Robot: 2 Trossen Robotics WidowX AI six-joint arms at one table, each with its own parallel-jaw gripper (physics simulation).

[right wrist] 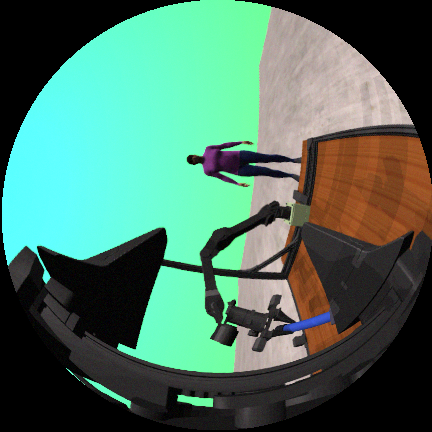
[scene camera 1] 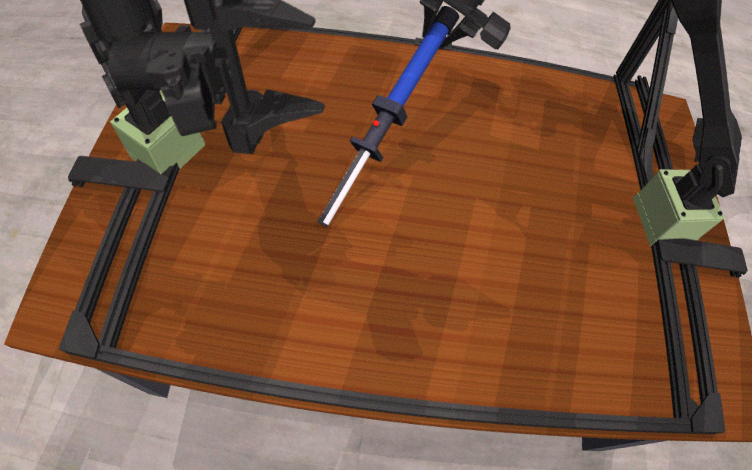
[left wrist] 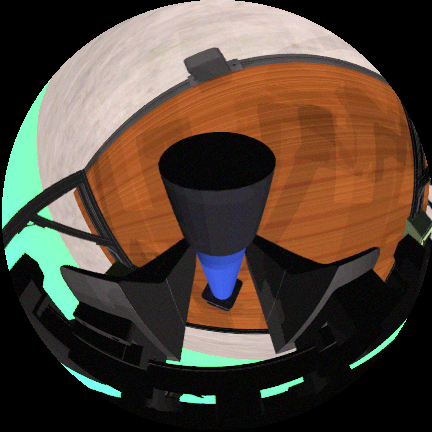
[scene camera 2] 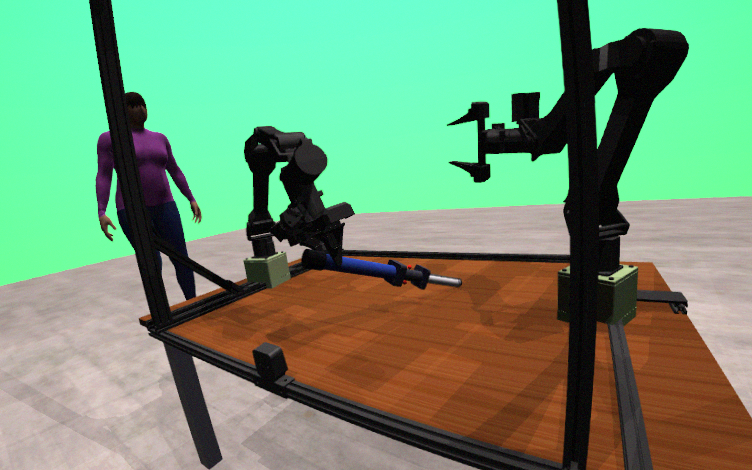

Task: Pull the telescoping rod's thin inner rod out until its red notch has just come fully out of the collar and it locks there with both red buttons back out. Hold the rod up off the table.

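The rod's blue tube [scene camera 1: 415, 72] [scene camera 2: 368, 267] [left wrist: 222, 277] [right wrist: 310, 322] is held up off the table, slightly tilted. My left gripper [scene camera 1: 441, 34] [scene camera 2: 337, 257] is shut on it near the black end cap [scene camera 1: 448, 17] [scene camera 2: 314, 258] [left wrist: 217, 215]. The dark collar [scene camera 1: 378, 130] [scene camera 2: 413, 274] sits between two flanges; a red button [scene camera 1: 376, 123] shows on it, and red spots show on both its sides in scene camera 2. The silver inner rod [scene camera 1: 346, 188] [scene camera 2: 443, 280] sticks out; I see no red notch on it. My right gripper [scene camera 1: 318, 64] [scene camera 2: 449, 143] is open and empty, apart from the rod.
The wooden table [scene camera 1: 332, 332] [scene camera 2: 499, 354] has a dark metal frame around it, with upright posts [scene camera 2: 579, 221] in scene camera 2. A small dark block [scene camera 2: 270, 360] [left wrist: 206, 64] is on the frame rail. A person [scene camera 2: 152, 166] [right wrist: 222, 159] stands beyond the table.
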